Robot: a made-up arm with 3 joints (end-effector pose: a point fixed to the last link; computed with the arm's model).
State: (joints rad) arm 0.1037 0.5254 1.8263
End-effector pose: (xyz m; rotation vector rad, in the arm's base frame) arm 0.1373 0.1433 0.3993 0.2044 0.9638 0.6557
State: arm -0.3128 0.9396 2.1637
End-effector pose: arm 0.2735 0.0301 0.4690 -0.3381 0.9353 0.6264
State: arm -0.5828 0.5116 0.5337
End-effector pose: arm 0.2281 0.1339 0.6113 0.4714 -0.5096 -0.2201
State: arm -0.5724 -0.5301 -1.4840
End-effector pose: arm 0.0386 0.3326 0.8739 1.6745 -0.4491 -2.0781
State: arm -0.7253 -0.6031 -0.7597
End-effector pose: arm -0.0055 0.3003 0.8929 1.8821 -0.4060 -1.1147
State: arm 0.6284 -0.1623 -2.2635
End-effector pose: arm 0.0273 0.3459 0.4932 -0.4501 -0.9604 -2.7635
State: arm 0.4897 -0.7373 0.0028
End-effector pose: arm 0.1008 0.2594 0.6877 1.3784 0.5686 -1.2504
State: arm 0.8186 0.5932 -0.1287
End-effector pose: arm -0.2042 0.1306 0.3584 0.0140 0.3538 -0.9051
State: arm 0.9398 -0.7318 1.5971
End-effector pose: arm 0.1003 0.2532 0.5330 1.7305 1.0377 0.1763
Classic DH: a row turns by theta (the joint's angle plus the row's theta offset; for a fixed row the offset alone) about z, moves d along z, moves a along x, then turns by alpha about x. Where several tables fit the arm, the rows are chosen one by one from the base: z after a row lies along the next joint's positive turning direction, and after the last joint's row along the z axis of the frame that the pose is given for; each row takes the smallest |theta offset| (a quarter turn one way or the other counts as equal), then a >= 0, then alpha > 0; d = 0 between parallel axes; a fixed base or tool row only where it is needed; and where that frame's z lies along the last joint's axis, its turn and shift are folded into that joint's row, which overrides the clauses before.
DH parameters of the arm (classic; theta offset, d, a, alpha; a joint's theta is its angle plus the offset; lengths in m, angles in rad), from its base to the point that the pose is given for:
base (fixed): 0 0.72 -0.12 -1.5708
joint 1: 1.5708 -0.05 0.03 -1.5708
joint 2: -1.5708 -0.25 0.33 1.5708
joint 3: 1.0284 -0.1669 0.0188 -0.8984
tool (fixed): 2.8015 0.0592 0 0

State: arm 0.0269 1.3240 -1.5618
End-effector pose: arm 0.0883 -0.0858 0.2939 0.0559 -1.9505 -1.1565
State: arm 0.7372 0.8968 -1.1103
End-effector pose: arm -0.2278 0.0684 0.2957 -0.2463 -0.6891 -1.2299
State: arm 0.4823 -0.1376 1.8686
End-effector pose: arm 0.0827 0.2655 0.4812 0.9941 1.0488 0.7901
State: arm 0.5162 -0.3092 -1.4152
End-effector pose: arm 0.0451 0.3371 0.5770 0.3146 -0.2494 -2.3827
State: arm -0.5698 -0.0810 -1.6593
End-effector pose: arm 0.1382 0.3318 0.7317 1.4441 -1.0655 -2.1831
